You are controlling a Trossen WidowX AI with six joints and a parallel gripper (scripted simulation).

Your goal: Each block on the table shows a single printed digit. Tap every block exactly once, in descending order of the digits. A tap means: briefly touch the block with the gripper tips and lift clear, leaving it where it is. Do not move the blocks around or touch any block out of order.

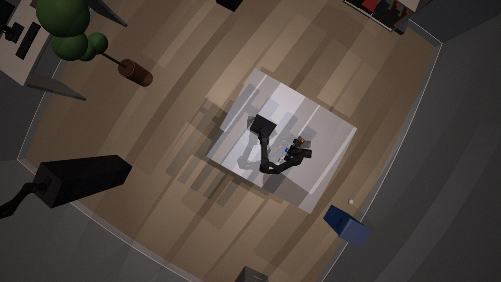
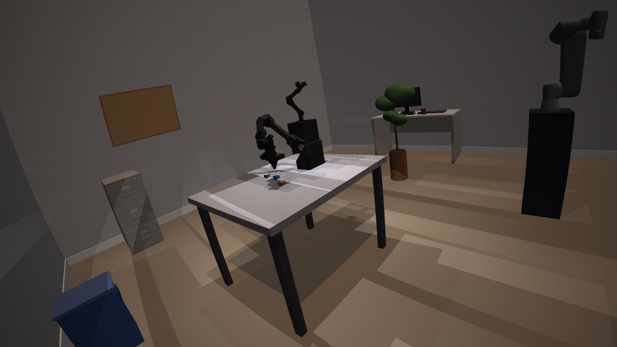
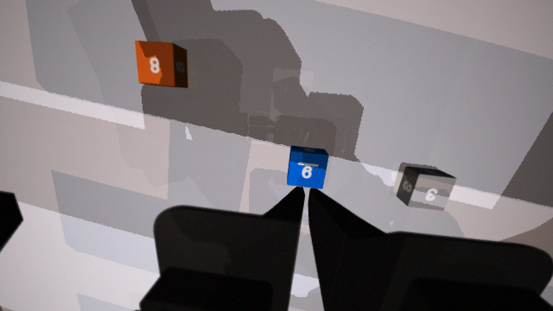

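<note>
The orange block is 6 cm ahead of my gripper tip, 13 cm to the left of it and 6 cm below it. The rest, counted from my gripper tip: blue block 1 cm to the right, 6 cm below; then grey block 12 cm to the right, 6 cm below.
</note>
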